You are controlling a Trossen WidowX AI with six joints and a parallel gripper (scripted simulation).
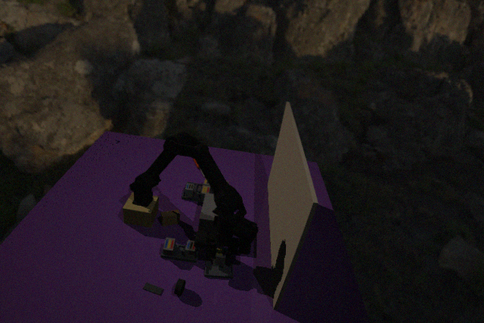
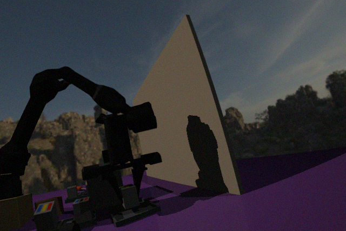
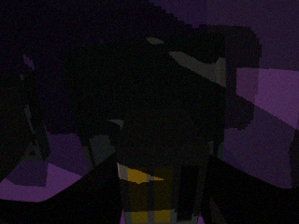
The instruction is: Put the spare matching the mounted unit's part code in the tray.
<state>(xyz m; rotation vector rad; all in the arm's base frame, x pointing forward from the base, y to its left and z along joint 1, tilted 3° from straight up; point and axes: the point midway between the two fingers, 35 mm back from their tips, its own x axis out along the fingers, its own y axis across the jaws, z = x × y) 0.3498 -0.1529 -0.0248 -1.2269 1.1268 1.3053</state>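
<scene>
My gripper tip is now 2 cm below the dark spare block. The rest, counted from my gripper tip: white panel: 18 cm ahead, 20 cm to the left, 20 cm above; then flat grey tray: 2 cm below.
</scene>
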